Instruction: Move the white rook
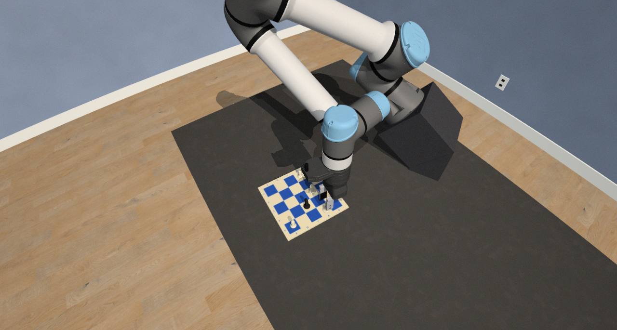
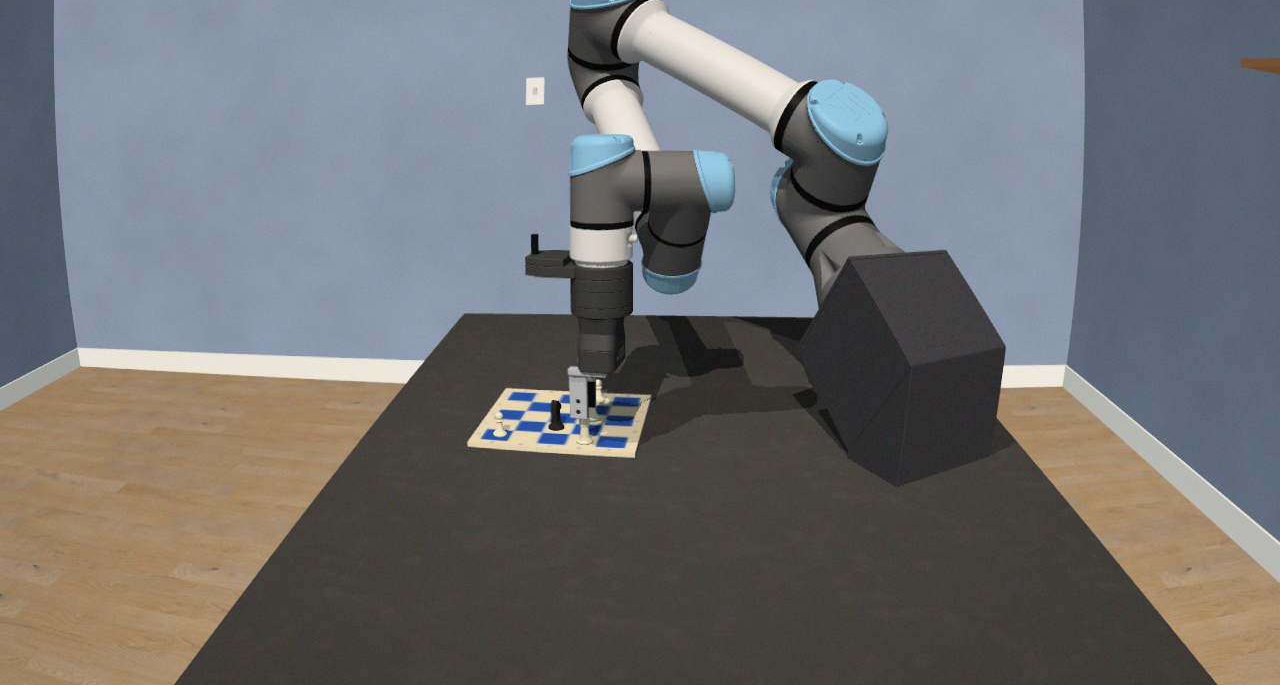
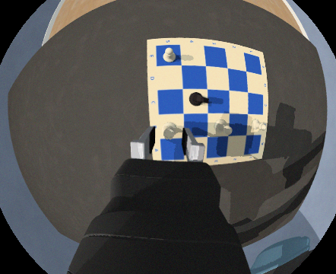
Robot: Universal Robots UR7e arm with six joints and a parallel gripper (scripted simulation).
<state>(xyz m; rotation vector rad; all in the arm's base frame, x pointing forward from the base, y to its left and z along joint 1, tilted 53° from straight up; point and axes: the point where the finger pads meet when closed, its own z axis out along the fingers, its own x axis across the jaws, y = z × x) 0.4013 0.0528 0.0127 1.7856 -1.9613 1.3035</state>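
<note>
My gripper is now 4 cm above the white rook. From my hand the other things lie so: black piece: 5 cm to the right, 4 cm below, 3 cm ahead; then blue-and-cream chessboard: 9 cm to the right, 6 cm below, 2 cm ahead.
</note>
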